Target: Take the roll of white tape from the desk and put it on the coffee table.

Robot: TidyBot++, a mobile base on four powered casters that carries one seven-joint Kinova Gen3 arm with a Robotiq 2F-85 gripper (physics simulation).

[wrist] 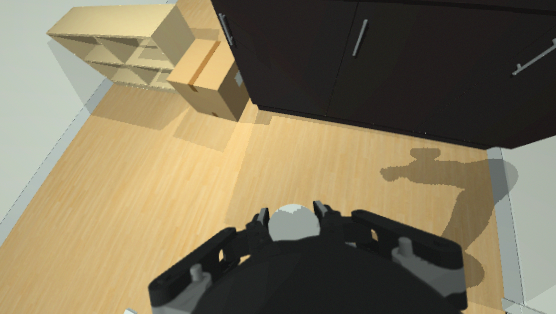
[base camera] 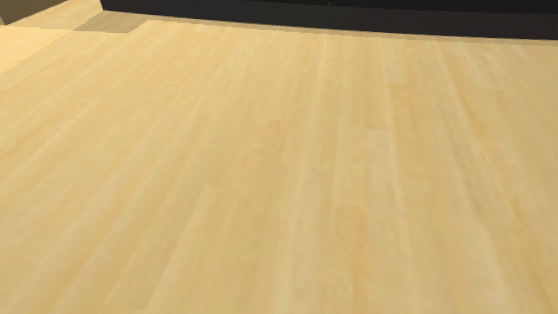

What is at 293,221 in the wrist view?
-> A roll of white tape.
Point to a dark cabinet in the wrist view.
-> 471,80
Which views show my gripper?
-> The wrist view only.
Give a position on a light wooden shelf unit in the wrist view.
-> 140,51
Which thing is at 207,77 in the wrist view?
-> A taped cardboard box.
